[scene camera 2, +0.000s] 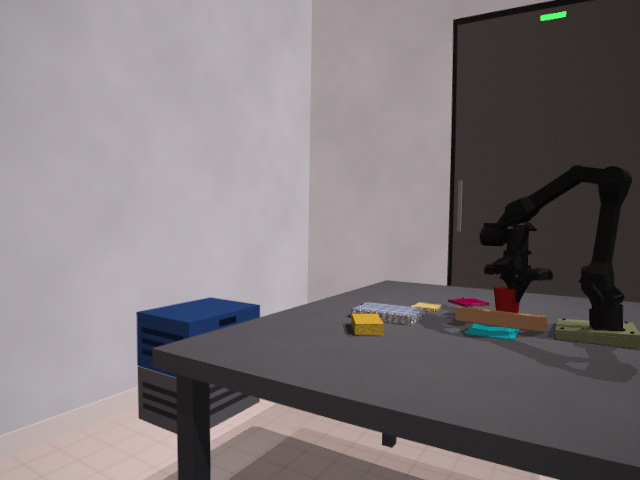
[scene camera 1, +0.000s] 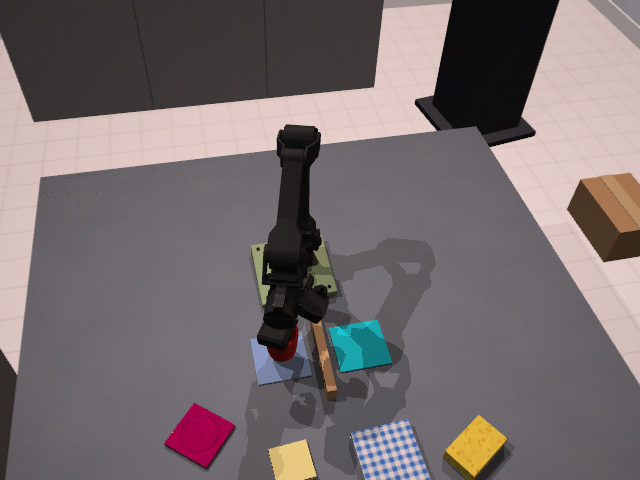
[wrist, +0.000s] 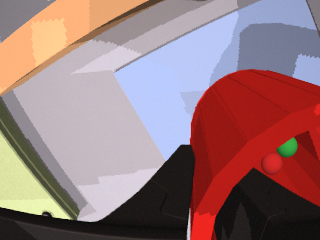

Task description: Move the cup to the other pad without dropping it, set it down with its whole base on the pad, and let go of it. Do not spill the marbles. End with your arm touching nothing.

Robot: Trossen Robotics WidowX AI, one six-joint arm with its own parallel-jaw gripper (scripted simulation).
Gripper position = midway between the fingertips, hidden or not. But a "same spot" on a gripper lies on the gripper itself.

Labels:
The gripper shows in scene camera 2, in scene camera 1 (286, 330) and in the wrist view. The same spot on the gripper: (wrist: 165, 199) is (scene camera 2: 517, 288).

